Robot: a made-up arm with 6 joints.
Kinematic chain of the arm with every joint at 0, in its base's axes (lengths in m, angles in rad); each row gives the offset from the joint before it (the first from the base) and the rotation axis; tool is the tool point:
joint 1: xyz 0 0 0.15 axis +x
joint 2: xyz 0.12 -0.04 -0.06 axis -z
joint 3: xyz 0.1 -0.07 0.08 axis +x
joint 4: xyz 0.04 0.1 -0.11 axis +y
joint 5: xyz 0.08 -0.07 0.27 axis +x
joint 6: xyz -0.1 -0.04 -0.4 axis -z
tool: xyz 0.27 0.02 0
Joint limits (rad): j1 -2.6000..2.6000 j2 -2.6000..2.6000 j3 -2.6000..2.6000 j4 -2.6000..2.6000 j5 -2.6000..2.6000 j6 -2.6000..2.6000
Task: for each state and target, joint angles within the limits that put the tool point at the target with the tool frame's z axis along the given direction. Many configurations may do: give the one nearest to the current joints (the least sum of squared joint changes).
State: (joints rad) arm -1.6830 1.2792 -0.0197 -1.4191 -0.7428 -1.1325
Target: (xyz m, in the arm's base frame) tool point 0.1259 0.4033 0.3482 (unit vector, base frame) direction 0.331 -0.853 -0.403
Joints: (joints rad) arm -2.4126 0.8756 -0.6773 -0.9941 -0.9571 -0.7930
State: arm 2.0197 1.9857 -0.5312 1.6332 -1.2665 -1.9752
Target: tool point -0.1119 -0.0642 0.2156 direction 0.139 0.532 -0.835
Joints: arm 1.3516 1.8604 -1.0596 1.6538 -0.8856 -1.3089
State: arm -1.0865 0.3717 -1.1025 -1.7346 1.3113 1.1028
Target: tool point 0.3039 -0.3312 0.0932 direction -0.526 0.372 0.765
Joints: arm -0.5796 0.7771 -1.4257 -2.3876 1.1181 1.6185
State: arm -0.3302 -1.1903 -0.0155 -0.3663 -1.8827 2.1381
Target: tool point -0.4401 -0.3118 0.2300 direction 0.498 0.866 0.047
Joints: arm -0.0032 -0.3886 0.5023 -1.2624 -2.5462 1.9101
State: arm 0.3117 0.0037 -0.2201 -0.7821 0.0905 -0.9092
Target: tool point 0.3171 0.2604 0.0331 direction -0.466 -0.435 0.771
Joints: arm 0.6593 -0.0879 -0.3150 -0.4730 0.1109 -1.3185
